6 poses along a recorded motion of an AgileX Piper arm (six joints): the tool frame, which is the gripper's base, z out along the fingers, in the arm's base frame.
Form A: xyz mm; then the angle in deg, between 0 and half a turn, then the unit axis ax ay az.
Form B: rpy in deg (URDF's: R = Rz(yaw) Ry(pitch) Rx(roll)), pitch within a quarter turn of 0, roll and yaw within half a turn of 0; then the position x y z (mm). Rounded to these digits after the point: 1 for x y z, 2 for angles.
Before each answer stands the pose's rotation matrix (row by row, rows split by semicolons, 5 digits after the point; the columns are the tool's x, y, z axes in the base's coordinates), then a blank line. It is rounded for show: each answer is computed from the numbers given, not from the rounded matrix.
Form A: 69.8, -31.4, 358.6, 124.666, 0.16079, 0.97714, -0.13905
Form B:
-0.52823 0.36085 0.76861; 0.13212 0.92911 -0.34540; -0.83876 -0.08091 -0.53846

-171.45, 57.01, 165.96, 69.8, -31.4, 358.6
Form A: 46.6, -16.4, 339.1, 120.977, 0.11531, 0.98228, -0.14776
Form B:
-0.49455 0.29825 0.81637; 0.04488 0.94679 -0.31871; -0.86799 -0.12098 -0.48162

-165.90, 60.23, 174.81, 46.6, -16.4, 339.1
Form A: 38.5, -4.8, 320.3, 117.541, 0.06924, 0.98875, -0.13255
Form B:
-0.45537 0.21765 0.86329; -0.01741 0.96730 -0.25305; -0.89013 -0.13027 -0.43669

-163.39, 62.89, -177.81, 38.5, -4.8, 320.3
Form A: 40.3, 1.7, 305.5, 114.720, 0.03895, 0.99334, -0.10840
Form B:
-0.41603 0.15334 0.89633; -0.04360 0.98118 -0.18809; -0.90830 -0.11733 -0.40152

-163.71, 65.27, -174.02, 40.3, 1.7, 305.5
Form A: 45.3, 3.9, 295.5, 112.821, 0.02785, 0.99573, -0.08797
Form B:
-0.38678 0.11957 0.91439; -0.04260 0.98818 -0.14724; -0.92119 -0.09590 -0.37711

-165.73, 67.10, -173.72, 45.3, 3.9, 295.5
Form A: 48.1, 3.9, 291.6, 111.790, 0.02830, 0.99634, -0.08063
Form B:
-0.37011 0.11353 0.92203; -0.03621 0.98999 -0.13643; -0.92828 -0.08388 -0.36229

-166.96, 68.17, -174.41, 48.1, 3.9, 291.6
